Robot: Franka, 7 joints.
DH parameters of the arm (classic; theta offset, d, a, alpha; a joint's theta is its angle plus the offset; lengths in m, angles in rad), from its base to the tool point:
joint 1: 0 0.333 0 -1.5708
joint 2: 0 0 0 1.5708
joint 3: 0 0.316 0.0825 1.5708
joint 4: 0 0 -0.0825 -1.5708
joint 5: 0 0.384 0 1.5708
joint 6: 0 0 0.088 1.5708
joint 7: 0 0.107 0 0
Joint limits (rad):
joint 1: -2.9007..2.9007
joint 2: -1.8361..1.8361
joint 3: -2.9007..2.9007
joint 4: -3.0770..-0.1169
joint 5: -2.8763..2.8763
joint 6: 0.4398..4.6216
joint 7: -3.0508..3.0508
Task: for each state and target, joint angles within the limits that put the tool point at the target. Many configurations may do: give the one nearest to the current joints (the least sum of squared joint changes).
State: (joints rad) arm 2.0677 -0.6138 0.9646 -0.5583 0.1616 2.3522 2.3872
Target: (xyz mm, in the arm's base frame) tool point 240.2 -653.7 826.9
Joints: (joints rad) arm 2.1840 -1.0589 1.0508 -0.3753 0.1661 2.3820 2.3872
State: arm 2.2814 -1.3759 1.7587 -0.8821 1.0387 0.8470 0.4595
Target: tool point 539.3 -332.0 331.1
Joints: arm 2.9007 -1.0909 2.2199 -0.8847 1.0095 0.4398 0.4595
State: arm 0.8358 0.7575 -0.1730 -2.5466 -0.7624 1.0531 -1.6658
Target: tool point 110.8 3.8 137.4
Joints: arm 0.8693 0.8345 -0.0224 -2.7855 -0.6063 1.0525 -1.6658
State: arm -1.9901 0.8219 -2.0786 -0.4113 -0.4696 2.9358 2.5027
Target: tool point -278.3 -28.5 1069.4
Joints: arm -2.1699 0.3133 -2.2092 -0.6964 -0.6634 3.7911 2.5027
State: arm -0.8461 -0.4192 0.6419 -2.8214 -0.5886 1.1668 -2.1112
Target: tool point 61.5 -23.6 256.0
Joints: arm -0.7339 -0.1204 0.7502 -3.0770 -0.1309 0.9776 -2.1112
